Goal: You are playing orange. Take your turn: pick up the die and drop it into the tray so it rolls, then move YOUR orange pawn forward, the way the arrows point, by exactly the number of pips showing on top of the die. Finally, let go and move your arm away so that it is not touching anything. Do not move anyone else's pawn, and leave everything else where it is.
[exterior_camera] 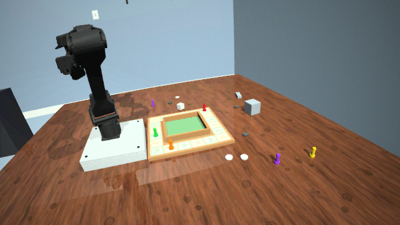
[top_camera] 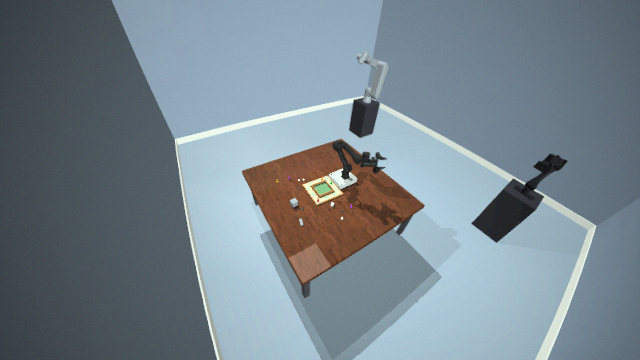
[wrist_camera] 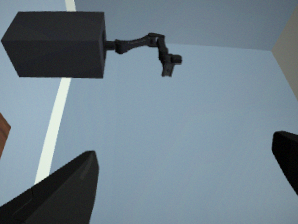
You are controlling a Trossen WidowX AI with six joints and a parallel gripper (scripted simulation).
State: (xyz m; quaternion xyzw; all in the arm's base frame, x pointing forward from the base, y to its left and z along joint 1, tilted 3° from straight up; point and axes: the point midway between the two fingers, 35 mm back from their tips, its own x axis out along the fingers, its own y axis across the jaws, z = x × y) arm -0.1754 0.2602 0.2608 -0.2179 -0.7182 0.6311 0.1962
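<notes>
Now: the white die 500 mm ahead of my gripper tip, 70 mm to the right of it and 310 mm below it. Also, from my gripper tip: green pawn (350 mm ahead, 290 mm to the right, 300 mm below); then tray floor (470 mm ahead, 270 mm to the right, 320 mm below); then orange pawn (390 mm ahead, 380 mm to the right, 300 mm below).
</notes>
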